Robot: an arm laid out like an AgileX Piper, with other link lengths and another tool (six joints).
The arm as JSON. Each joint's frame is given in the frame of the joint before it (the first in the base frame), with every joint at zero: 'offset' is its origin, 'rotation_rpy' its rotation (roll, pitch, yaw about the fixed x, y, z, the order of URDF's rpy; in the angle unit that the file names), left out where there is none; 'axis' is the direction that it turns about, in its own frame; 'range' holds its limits. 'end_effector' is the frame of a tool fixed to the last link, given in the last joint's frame.
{
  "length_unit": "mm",
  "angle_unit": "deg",
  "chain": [
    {
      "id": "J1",
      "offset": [
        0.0,
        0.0,
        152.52
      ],
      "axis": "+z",
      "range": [
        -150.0,
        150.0
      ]
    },
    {
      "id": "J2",
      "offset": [
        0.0,
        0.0,
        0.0
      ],
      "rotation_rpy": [
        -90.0,
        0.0,
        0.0
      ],
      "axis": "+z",
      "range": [
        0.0,
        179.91
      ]
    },
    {
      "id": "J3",
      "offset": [
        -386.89,
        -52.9,
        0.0
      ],
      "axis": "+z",
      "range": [
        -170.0,
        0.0
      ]
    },
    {
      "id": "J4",
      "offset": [
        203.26,
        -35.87,
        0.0
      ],
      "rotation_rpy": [
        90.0,
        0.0,
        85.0
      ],
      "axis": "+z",
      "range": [
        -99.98,
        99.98
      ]
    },
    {
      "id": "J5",
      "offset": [
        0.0,
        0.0,
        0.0
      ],
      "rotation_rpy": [
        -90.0,
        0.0,
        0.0
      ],
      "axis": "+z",
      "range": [
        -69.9,
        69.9
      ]
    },
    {
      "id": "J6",
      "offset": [
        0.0,
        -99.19,
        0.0
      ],
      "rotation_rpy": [
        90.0,
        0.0,
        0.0
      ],
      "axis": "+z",
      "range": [
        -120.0,
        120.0
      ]
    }
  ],
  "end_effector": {
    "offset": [
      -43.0,
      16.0,
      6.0
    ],
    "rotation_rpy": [
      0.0,
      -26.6,
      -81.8
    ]
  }
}
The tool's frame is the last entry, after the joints.
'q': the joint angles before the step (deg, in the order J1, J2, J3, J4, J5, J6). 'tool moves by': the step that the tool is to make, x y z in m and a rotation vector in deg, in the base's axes. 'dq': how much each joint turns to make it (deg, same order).
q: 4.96 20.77 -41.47 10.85 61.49 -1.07
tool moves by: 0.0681 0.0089 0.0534 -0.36 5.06 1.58
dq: 0.00 15.24 -8.73 1.61 -1.12 -1.93
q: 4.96 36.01 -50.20 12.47 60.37 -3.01
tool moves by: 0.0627 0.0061 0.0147 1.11 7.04 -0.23
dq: 0.15 11.31 -4.22 1.11 -0.36 0.89
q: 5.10 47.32 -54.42 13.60 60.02 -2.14
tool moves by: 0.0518 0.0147 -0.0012 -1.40 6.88 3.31
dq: 8.35 9.52 -3.38 -3.95 -0.14 5.78
